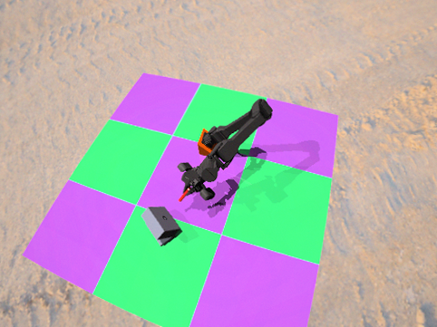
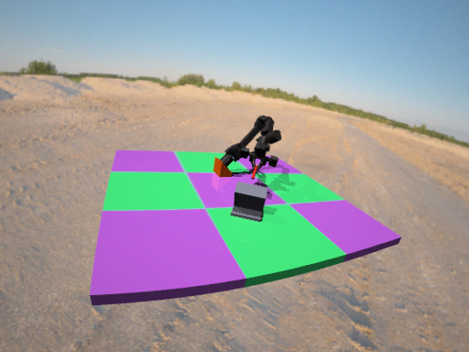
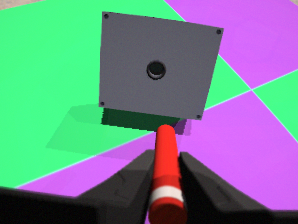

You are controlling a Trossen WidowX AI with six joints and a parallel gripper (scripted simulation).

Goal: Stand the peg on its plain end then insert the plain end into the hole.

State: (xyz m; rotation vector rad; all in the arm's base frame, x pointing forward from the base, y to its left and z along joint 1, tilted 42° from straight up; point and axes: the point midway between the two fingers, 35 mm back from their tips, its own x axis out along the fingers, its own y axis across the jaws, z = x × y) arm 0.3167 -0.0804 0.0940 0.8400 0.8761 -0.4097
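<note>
Right now the grey sloped panel is 120 mm ahead of my gripper tip, 90 mm to the right of it and 70 mm below it. Round my gripper tip: peg 10 mm to the left, 10 mm behind, 10 mm above.
</note>
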